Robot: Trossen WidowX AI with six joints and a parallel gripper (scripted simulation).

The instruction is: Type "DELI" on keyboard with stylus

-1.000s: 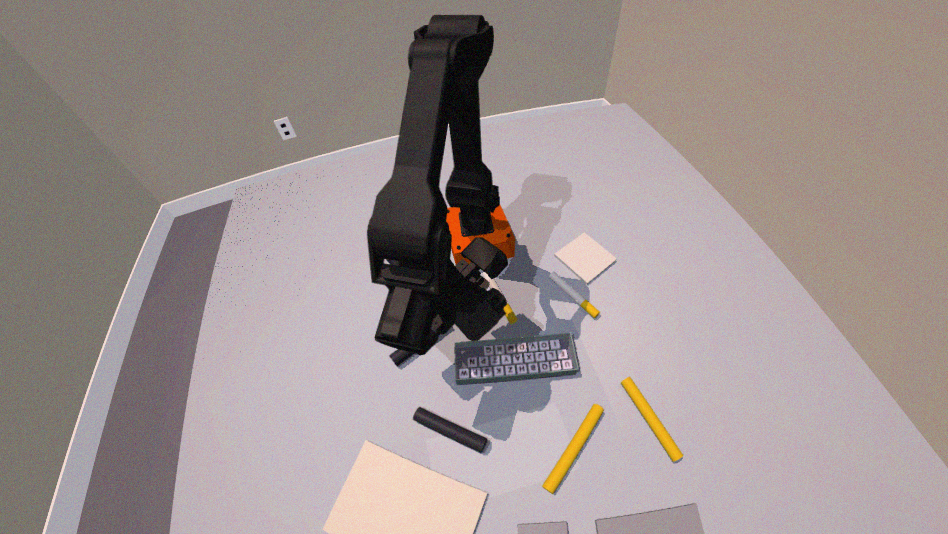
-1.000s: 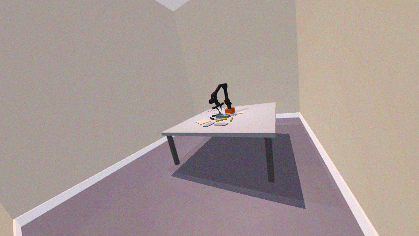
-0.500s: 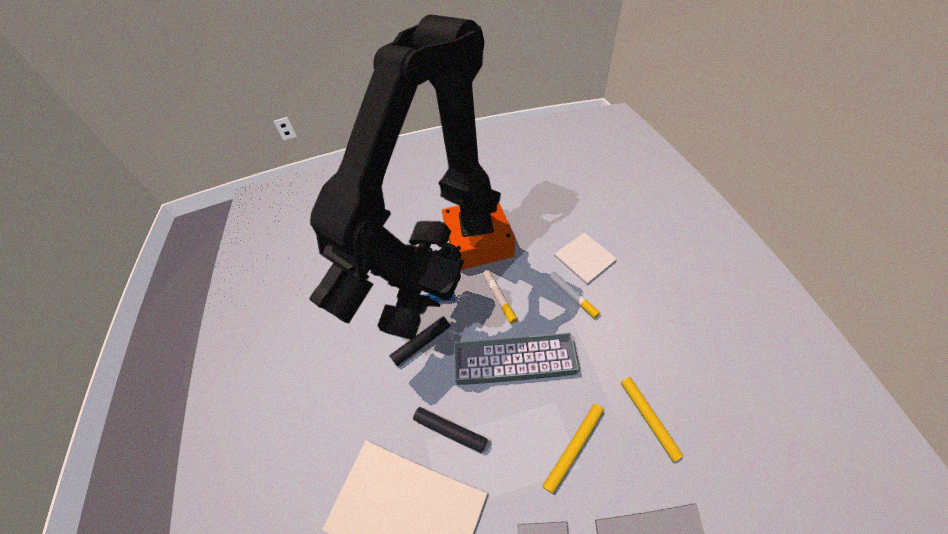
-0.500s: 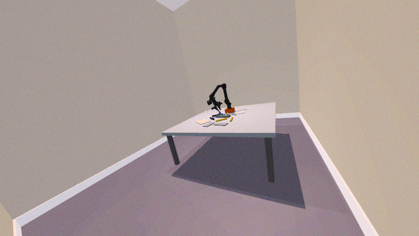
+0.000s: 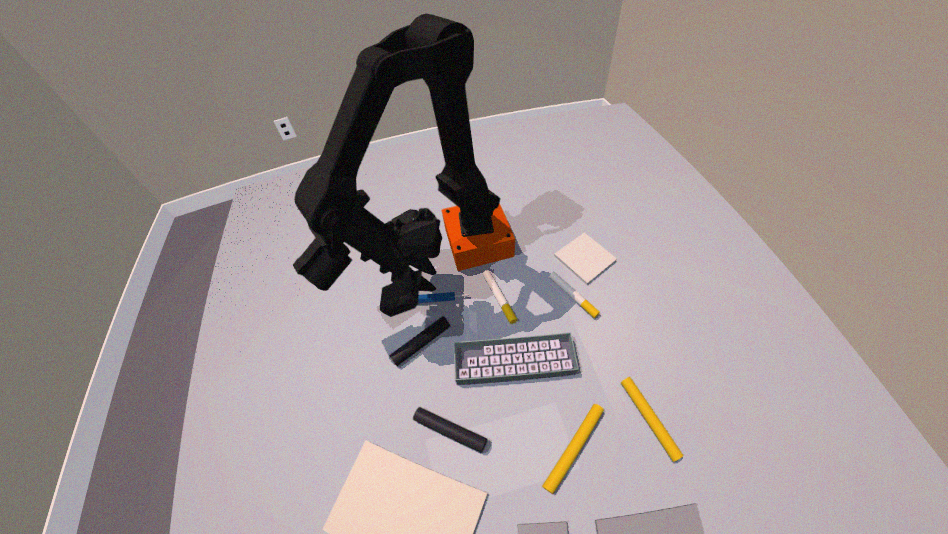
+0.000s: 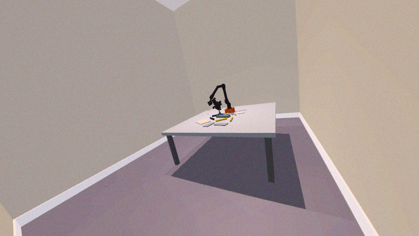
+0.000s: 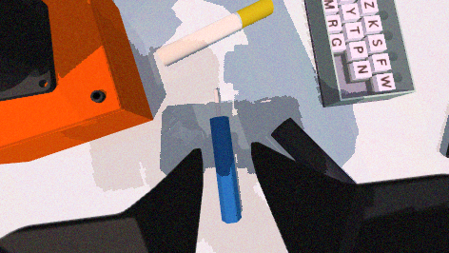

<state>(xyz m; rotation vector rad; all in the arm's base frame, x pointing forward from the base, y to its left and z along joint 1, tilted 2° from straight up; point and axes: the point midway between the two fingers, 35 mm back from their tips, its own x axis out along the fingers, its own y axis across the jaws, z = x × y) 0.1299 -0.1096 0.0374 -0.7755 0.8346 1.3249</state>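
Now: gripper tip 20 mm to the right of the blue stylus and 60 mm above it. Also, from my gripper tip: grey stylus tip 50 mm to the left, 60 mm below; white note pad 50 mm behind, 310 mm to the left, 60 mm below; cream sheet 360 mm ahead, 80 mm to the right, 60 mm below.
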